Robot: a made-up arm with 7 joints. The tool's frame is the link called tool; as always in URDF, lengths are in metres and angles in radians. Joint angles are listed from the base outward.
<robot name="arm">
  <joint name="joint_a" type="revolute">
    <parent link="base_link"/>
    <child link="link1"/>
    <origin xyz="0 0 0.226"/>
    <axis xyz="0 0 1"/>
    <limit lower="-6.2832" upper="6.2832"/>
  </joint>
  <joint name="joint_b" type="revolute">
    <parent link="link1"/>
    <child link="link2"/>
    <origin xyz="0 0 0"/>
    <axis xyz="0 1 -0.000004"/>
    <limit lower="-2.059" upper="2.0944"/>
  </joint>
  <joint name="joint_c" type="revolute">
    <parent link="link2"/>
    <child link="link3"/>
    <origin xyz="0 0 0.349"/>
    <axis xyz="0 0 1"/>
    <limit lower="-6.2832" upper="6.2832"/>
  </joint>
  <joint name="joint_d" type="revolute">
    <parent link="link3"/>
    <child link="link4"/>
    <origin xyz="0.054 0 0"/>
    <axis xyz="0 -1 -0.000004"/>
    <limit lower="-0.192" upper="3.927"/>
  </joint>
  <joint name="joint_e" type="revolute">
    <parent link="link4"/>
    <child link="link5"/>
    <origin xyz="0.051 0 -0.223"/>
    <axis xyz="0 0.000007 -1"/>
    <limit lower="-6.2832" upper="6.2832"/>
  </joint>
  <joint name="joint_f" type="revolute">
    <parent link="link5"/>
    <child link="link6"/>
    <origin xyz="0 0 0"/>
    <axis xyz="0 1 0.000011"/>
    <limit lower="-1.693" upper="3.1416"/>
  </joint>
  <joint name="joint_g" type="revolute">
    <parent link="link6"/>
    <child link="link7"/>
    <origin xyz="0.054 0 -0.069"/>
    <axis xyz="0 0.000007 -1"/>
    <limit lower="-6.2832" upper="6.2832"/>
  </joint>
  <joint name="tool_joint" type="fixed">
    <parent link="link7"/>
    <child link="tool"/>
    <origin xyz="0 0 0" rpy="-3.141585 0 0"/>
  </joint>
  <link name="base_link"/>
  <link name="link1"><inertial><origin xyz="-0.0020 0.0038 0.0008"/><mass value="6.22"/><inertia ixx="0.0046" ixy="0" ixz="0" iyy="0.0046" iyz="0" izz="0.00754"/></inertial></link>
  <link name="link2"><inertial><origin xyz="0.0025 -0.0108 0.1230"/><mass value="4.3"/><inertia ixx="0.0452" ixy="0" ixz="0" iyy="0.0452" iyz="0" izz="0.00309"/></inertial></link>
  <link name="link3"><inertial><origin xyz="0.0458 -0.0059 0.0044"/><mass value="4.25"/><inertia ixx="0.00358" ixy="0" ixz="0" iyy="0.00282" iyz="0" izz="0.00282"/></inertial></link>
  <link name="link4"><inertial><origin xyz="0.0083 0.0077 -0.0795"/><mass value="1.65"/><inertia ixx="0.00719" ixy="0" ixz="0.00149" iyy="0.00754" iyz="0" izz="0.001"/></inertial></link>
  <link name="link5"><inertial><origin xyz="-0.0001 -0.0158 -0.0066"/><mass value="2.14"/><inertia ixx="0.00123" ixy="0" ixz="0" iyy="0.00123" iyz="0" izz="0.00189"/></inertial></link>
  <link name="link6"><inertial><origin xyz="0.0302 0.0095 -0.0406"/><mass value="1.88"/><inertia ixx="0.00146" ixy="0" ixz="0.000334" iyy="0.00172" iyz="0" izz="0.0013"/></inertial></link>
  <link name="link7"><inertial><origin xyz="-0.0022 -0.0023 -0.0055"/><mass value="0.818"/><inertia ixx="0.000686" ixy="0" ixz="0" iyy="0.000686" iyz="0" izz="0.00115"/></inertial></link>
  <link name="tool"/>
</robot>
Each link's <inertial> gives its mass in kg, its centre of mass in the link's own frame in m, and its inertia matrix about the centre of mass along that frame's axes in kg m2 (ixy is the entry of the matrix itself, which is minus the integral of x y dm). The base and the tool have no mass. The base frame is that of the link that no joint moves.
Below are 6 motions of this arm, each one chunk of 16 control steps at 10 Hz.
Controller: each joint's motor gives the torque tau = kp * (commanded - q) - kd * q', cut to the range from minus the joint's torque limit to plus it. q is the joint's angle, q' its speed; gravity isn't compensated. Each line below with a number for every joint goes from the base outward.
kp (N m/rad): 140 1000 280 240 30 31 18
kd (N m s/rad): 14 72 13 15 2 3.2 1.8
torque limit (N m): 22 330 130 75 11 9.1 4.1
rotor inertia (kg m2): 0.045 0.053 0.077 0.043 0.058 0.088 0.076
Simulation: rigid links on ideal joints. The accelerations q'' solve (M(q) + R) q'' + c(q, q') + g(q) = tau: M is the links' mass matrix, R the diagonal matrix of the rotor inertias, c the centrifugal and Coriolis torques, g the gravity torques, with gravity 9.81 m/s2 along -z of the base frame. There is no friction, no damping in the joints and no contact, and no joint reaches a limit. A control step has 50 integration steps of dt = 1/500 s. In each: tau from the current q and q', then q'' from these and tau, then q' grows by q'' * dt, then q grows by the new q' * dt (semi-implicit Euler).
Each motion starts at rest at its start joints. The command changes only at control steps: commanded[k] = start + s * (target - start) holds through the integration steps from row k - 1 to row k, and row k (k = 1, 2, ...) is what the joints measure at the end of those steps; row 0 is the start. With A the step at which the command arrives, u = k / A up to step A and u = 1 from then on. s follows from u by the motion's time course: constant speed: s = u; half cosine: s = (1 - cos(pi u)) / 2; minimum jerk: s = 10 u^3 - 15 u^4 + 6 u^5; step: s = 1 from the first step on.
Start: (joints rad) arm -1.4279 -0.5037 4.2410 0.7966 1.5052 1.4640 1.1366
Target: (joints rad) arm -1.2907 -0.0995 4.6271 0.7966 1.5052 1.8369 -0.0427
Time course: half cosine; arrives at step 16
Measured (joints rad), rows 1 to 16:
1: -1.4229 -0.5176 4.2215 0.7699 1.4901 1.4428 1.1304
2: -1.4293 -0.5136 4.2255 0.7645 1.4810 1.4293 1.1080
3: -1.4261 -0.4970 4.2452 0.7652 1.4838 1.4395 1.0645
4: -1.4159 -0.4726 4.2718 0.7646 1.4839 1.4608 1.0007
5: -1.4039 -0.4422 4.3029 0.7635 1.4824 1.4877 0.9192
6: -1.3915 -0.4071 4.3379 0.7623 1.4810 1.5188 0.8234
7: -1.3784 -0.3685 4.3759 0.7611 1.4795 1.5532 0.7169
8: -1.3644 -0.3277 4.4157 0.7599 1.4779 1.5898 0.6038
9: -1.3501 -0.2864 4.4557 0.7586 1.4764 1.6272 0.4886
10: -1.3361 -0.2462 4.4943 0.7575 1.4749 1.6638 0.3756
11: -1.3231 -0.2086 4.5300 0.7565 1.4735 1.6983 0.2691
12: -1.3116 -0.1751 4.5614 0.7557 1.4724 1.7294 0.1733
13: -1.3020 -0.1469 4.5873 0.7550 1.4715 1.7557 0.0919
14: -1.2947 -0.1252 4.6066 0.7546 1.4708 1.7765 0.0278
15: -1.2899 -0.1108 4.6186 0.7543 1.4704 1.7909 -0.0163
16: -1.2877 -0.1043 4.6228 0.7541 1.4701 1.7983 -0.0388

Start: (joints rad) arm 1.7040 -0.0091 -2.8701 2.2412 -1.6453 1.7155 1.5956
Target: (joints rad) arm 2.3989 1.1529 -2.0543 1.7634 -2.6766 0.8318 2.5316
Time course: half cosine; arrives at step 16
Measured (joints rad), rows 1 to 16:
1: 1.7075 -0.0100 -2.8631 2.2105 -1.6269 1.7277 1.6005
2: 1.7197 0.0094 -2.8416 2.1843 -1.6285 1.7180 1.6183
3: 1.7461 0.0590 -2.8027 2.1657 -1.6746 1.6865 1.6528
4: 1.7855 0.1307 -2.7488 2.1421 -1.7432 1.6377 1.7033
5: 1.8341 0.2191 -2.6829 2.1103 -1.8244 1.5740 1.7677
6: 1.8892 0.3213 -2.6074 2.0726 -1.9173 1.4977 1.8435
7: 1.9491 0.4341 -2.5247 2.0315 -2.0204 1.4118 1.9278
8: 2.0125 0.5532 -2.4379 1.9886 -2.1294 1.3199 2.0173
9: 2.0781 0.6736 -2.3505 1.9455 -2.2390 1.2258 2.1087
10: 2.1439 0.7904 -2.2660 1.9035 -2.3442 1.1337 2.1984
11: 2.2079 0.8991 -2.1880 1.8643 -2.4405 1.0478 2.2829
12: 2.2676 0.9952 -2.1200 1.8293 -2.5239 0.9717 2.3590
13: 2.3202 1.0752 -2.0648 1.8002 -2.5917 0.9082 2.4238
14: 2.3629 1.1361 -2.0245 1.7779 -2.6421 0.8592 2.4747
15: 2.3931 1.1760 -2.0004 1.7635 -2.6739 0.8259 2.5097
16: 2.4092 1.1935 -1.9932 1.7575 -2.6865 0.8091 2.5277

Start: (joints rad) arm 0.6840 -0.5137 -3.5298 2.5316 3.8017 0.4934 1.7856
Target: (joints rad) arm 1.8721 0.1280 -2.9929 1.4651 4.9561 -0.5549 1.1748
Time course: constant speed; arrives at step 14
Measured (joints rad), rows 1 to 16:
1: 0.7133 -0.5020 -3.4952 2.4346 3.8598 0.4361 1.7624
2: 0.7838 -0.4745 -3.4537 2.3371 3.9371 0.3433 1.7226
3: 0.8809 -0.4288 -3.4119 2.2632 4.0175 0.2640 1.6786
4: 0.9824 -0.3794 -3.3706 2.1916 4.0990 0.1921 1.6345
5: 1.0751 -0.3313 -3.3320 2.1157 4.1783 0.1207 1.5908
6: 1.1596 -0.2837 -3.2954 2.0385 4.2560 0.0505 1.5472
7: 1.2415 -0.2360 -3.2587 1.9616 4.3337 -0.0186 1.5035
8: 1.3247 -0.1883 -3.2210 1.8850 4.4121 -0.0877 1.4599
9: 1.4096 -0.1405 -3.1823 1.8085 4.4910 -0.1575 1.4163
10: 1.4950 -0.0926 -3.1435 1.7321 4.5701 -0.2277 1.3726
11: 1.5800 -0.0446 -3.1047 1.6558 4.6496 -0.2982 1.3290
12: 1.6646 0.0035 -3.0658 1.5795 4.7296 -0.3688 1.2853
13: 1.7490 0.0517 -3.0266 1.5033 4.8100 -0.4399 1.2416
14: 1.8335 0.0999 -2.9873 1.4272 4.8910 -0.5114 1.1980
15: 1.8776 0.1151 -2.9757 1.4166 4.9062 -0.5517 1.1779
16: 1.8790 0.1165 -2.9867 1.4137 4.9064 -0.5564 1.1747

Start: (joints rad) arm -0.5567 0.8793 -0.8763 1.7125 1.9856 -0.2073 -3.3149
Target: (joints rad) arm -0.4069 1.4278 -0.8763 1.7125 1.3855 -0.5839 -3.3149
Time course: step
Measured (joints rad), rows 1 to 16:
1: -0.5436 1.2967 -0.8836 1.7294 1.4960 -0.4586 -3.3108
2: -0.4617 1.4797 -0.7537 1.6679 1.3722 -0.4612 -3.3184
3: -0.3791 1.4865 -0.7972 1.6876 1.3915 -0.4815 -3.3192
4: -0.3535 1.4724 -0.8265 1.7057 1.3799 -0.5269 -3.3170
5: -0.3647 1.4725 -0.8257 1.7022 1.3823 -0.5408 -3.3161
6: -0.3889 1.4750 -0.8250 1.6965 1.3900 -0.5376 -3.3160
7: -0.4099 1.4753 -0.8275 1.6942 1.3933 -0.5348 -3.3160
8: -0.4202 1.4751 -0.8286 1.6938 1.3937 -0.5344 -3.3160
9: -0.4200 1.4751 -0.8278 1.6942 1.3931 -0.5346 -3.3160
10: -0.4141 1.4751 -0.8267 1.6951 1.3920 -0.5349 -3.3160
11: -0.4077 1.4750 -0.8260 1.6959 1.3910 -0.5352 -3.3160
12: -0.4038 1.4750 -0.8258 1.6962 1.3906 -0.5355 -3.3160
13: -0.4031 1.4750 -0.8259 1.6962 1.3906 -0.5356 -3.3160
14: -0.4043 1.4750 -0.8261 1.6959 1.3909 -0.5355 -3.3160
15: -0.4062 1.4750 -0.8264 1.6957 1.3912 -0.5354 -3.3160
16: -0.4075 1.4750 -0.8265 1.6955 1.3914 -0.5353 -3.3160

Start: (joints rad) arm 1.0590 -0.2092 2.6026 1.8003 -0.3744 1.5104 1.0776
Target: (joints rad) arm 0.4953 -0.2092 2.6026 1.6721 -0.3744 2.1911 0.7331
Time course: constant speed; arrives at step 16
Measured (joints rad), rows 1 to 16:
1: 1.0395 -0.2264 2.6102 1.7528 -0.3579 1.5483 1.0665
2: 1.0121 -0.2364 2.6142 1.7282 -0.3435 1.5981 1.0466
3: 0.9774 -0.2358 2.6121 1.7224 -0.3454 1.6398 1.0247
4: 0.9380 -0.2346 2.6093 1.7160 -0.3487 1.6801 1.0029
5: 0.8998 -0.2342 2.6085 1.7082 -0.3492 1.7208 0.9814
6: 0.8644 -0.2342 2.6090 1.7003 -0.3483 1.7613 0.9598
7: 0.8300 -0.2342 2.6095 1.6926 -0.3474 1.8016 0.9383
8: 0.7953 -0.2342 2.6096 1.6848 -0.3468 1.8419 0.9168
9: 0.7602 -0.2341 2.6095 1.6771 -0.3465 1.8821 0.8953
10: 0.7248 -0.2340 2.6094 1.6694 -0.3464 1.9224 0.8737
11: 0.6894 -0.2339 2.6094 1.6616 -0.3461 1.9627 0.8522
12: 0.6542 -0.2339 2.6094 1.6539 -0.3459 2.0029 0.8306
13: 0.6190 -0.2338 2.6094 1.6462 -0.3457 2.0431 0.8091
14: 0.5838 -0.2337 2.6093 1.6385 -0.3456 2.0833 0.7875
15: 0.5486 -0.2337 2.6093 1.6308 -0.3455 2.1235 0.7660
16: 0.5133 -0.2336 2.6093 1.6231 -0.3454 2.1637 0.7444

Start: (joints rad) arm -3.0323 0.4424 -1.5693 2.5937 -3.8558 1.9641 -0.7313
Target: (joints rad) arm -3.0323 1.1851 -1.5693 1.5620 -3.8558 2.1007 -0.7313
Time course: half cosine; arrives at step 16
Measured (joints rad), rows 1 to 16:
1: -3.0347 0.4645 -1.5577 2.5749 -3.8760 1.9863 -0.7309
2: -3.0322 0.4919 -1.5519 2.5453 -3.8950 2.0023 -0.7304
3: -3.0310 0.5241 -1.5505 2.5005 -3.8942 2.0098 -0.7304
4: -3.0319 0.5682 -1.5477 2.4375 -3.8943 2.0151 -0.7305
5: -3.0330 0.6240 -1.5431 2.3593 -3.8982 2.0208 -0.7306
6: -3.0334 0.6888 -1.5375 2.2698 -3.9025 2.0276 -0.7307
7: -3.0332 0.7596 -1.5315 2.1725 -3.9062 2.0354 -0.7308
8: -3.0328 0.8337 -1.5254 2.0713 -3.9092 2.0437 -0.7309
9: -3.0326 0.9081 -1.5197 1.9700 -3.9114 2.0524 -0.7311
10: -3.0326 0.9799 -1.5147 1.8726 -3.9127 2.0613 -0.7312
11: -3.0330 1.0465 -1.5109 1.7827 -3.9132 2.0699 -0.7313
12: -3.0338 1.1054 -1.5082 1.7036 -3.9128 2.0780 -0.7314
13: -3.0347 1.1544 -1.5068 1.6382 -3.9119 2.0851 -0.7315
14: -3.0357 1.1918 -1.5063 1.5888 -3.9107 2.0910 -0.7316
15: -3.0363 1.2163 -1.5065 1.5573 -3.9095 2.0951 -0.7316
16: -3.0366 1.2271 -1.5074 1.5446 -3.9084 2.0973 -0.7316

